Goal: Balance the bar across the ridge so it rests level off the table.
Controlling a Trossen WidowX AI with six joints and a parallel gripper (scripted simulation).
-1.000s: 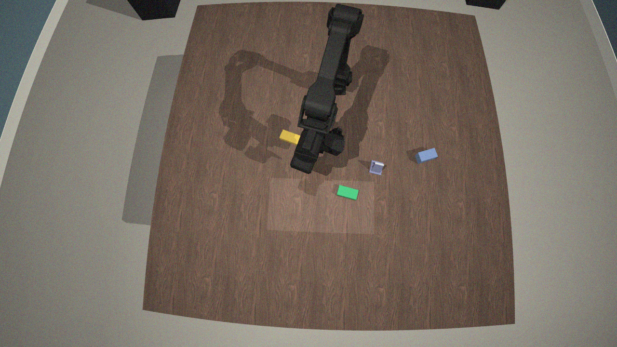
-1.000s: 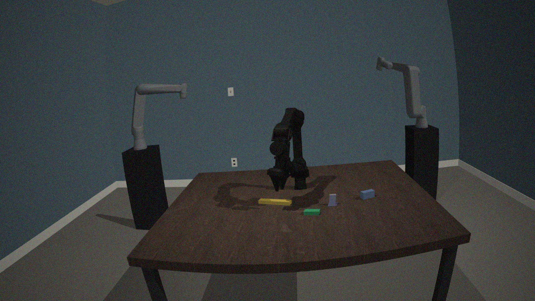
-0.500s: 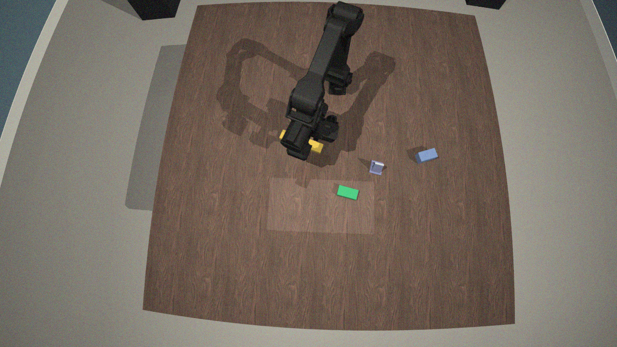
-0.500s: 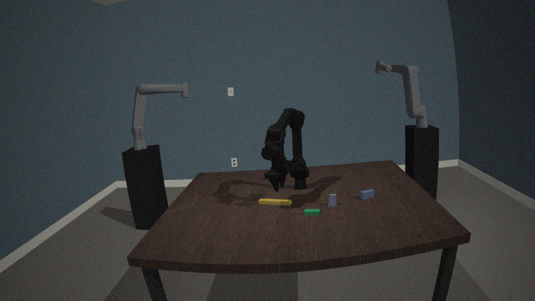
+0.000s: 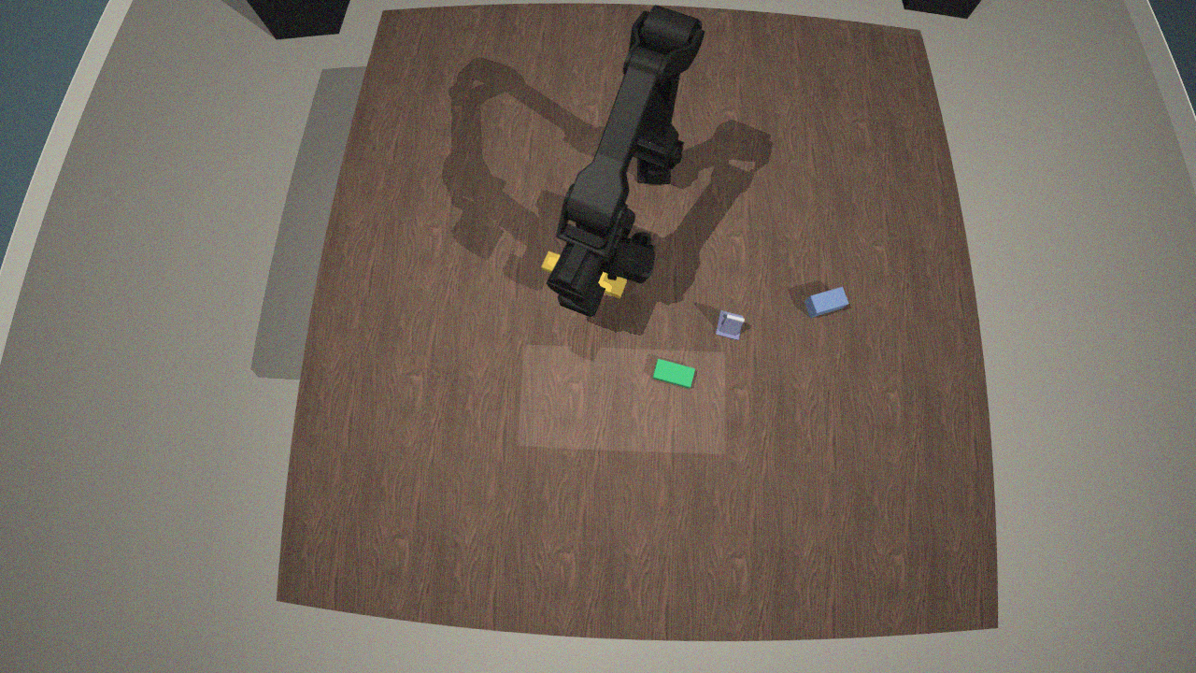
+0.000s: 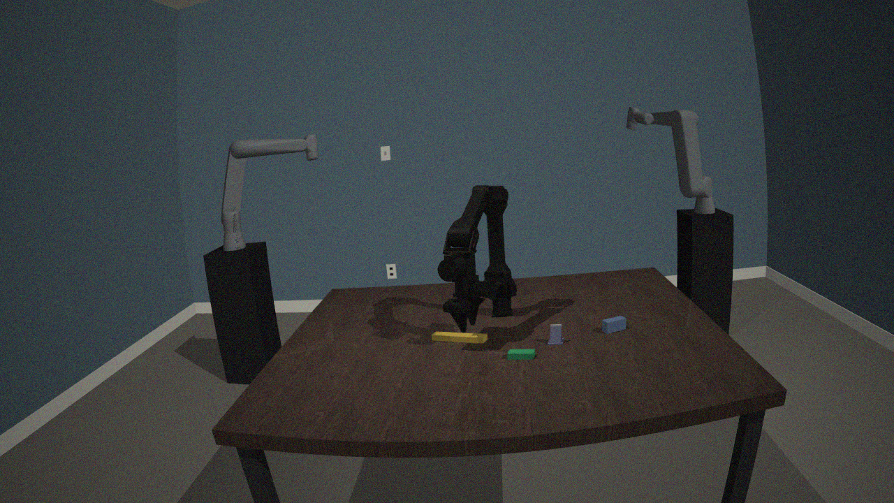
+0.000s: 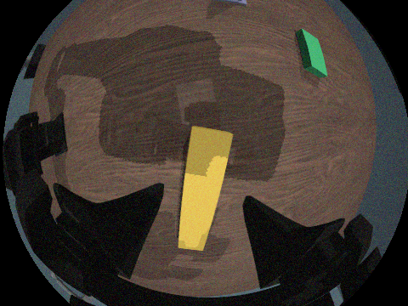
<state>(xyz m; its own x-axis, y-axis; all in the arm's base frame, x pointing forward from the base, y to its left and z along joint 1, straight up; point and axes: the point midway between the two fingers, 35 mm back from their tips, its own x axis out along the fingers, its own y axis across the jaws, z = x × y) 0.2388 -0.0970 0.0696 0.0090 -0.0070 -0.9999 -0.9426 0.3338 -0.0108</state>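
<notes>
Now: the yellow bar 1 cm behind my gripper tip, 3 cm to the right of it and 3 cm below it. The rest, counted from my gripper tip: pale blue block: 2 cm ahead, 42 cm to the left, 2 cm below; then green block: 16 cm ahead, 14 cm to the left, 3 cm below.
</notes>
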